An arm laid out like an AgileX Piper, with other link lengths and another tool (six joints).
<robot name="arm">
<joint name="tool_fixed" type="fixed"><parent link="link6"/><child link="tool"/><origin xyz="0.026 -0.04 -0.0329" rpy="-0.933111 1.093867 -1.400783"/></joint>
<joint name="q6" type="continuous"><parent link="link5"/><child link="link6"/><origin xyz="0.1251 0 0.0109" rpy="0 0 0"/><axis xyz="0.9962 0 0.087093"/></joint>
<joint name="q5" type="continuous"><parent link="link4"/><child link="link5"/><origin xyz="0 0 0" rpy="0 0 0"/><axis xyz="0 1 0"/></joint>
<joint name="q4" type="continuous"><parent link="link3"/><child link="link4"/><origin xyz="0.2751 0 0.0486" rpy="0 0 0"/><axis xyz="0.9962 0 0.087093"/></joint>
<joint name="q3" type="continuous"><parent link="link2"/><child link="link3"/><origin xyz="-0.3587 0 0.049" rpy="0 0 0"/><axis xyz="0 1 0"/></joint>
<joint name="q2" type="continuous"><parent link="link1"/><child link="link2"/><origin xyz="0 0 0" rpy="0 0 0"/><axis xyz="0 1 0"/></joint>
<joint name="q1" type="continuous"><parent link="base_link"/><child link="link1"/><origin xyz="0 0 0.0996" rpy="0 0 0"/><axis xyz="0 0 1"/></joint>
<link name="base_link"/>
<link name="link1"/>
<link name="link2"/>
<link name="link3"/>
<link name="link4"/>
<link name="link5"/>
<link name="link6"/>
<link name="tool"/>
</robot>
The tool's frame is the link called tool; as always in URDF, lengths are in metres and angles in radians. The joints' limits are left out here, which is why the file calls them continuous.
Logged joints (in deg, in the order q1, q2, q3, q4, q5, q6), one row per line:
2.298 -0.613 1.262 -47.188 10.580 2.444
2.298 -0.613 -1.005 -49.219 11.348 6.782
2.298 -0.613 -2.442 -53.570 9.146 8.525
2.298 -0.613 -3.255 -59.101 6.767 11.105
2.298 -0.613 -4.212 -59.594 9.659 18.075
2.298 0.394 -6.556 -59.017 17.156 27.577
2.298 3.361 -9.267 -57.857 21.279 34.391
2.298 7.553 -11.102 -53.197 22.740 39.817
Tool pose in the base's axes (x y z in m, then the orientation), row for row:
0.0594 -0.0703 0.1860 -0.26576 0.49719 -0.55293 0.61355
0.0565 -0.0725 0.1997 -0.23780 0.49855 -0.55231 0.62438
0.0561 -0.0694 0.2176 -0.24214 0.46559 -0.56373 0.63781
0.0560 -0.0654 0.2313 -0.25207 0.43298 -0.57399 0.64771
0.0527 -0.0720 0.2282 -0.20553 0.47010 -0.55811 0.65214
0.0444 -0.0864 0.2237 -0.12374 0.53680 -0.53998 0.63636
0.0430 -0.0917 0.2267 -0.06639 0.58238 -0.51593 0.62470
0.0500 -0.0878 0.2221 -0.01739 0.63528 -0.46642 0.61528
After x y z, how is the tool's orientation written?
As a quaternion, x y z w.
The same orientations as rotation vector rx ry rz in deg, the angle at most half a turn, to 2 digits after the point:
-35.10 65.67 -73.04
-31.27 65.57 -72.64
-31.67 60.90 -73.74
-32.84 56.41 -74.78
-26.73 61.14 -72.58
-16.19 70.26 -70.67
-8.73 76.58 -67.84
-2.30 83.86 -61.57

